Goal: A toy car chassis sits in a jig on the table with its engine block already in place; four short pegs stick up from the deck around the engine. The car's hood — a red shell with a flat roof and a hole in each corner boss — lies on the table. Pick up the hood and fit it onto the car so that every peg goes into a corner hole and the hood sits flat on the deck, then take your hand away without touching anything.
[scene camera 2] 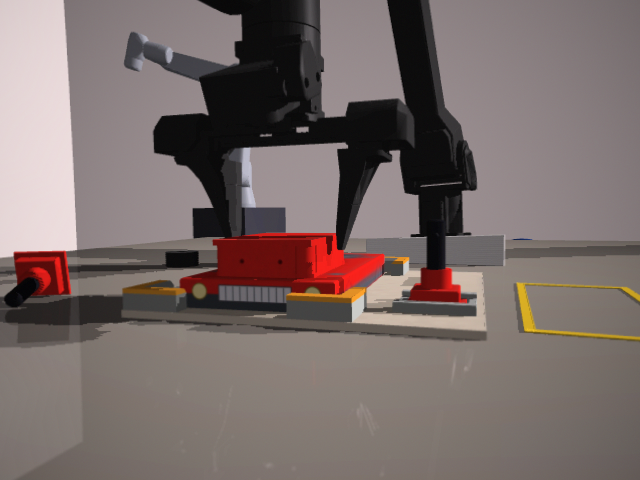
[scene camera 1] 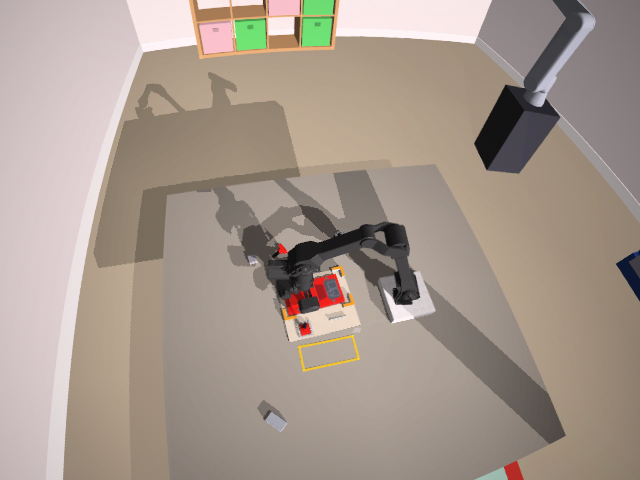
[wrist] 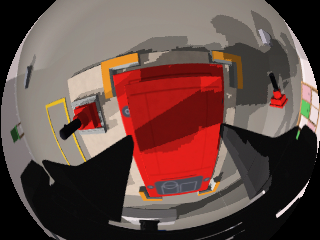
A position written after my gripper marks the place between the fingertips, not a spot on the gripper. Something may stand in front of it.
Observation:
My gripper (scene camera 2: 286, 249) is open and holds nothing. Further things: a red hood (scene camera 2: 272, 255) and a jig (scene camera 1: 341, 316).
The red hood shows as well in the wrist view (wrist: 177, 120). My gripper also shows in scene camera 1 (scene camera 1: 302, 294) and in the wrist view (wrist: 178, 134). The jig is seen too in the wrist view (wrist: 95, 85).

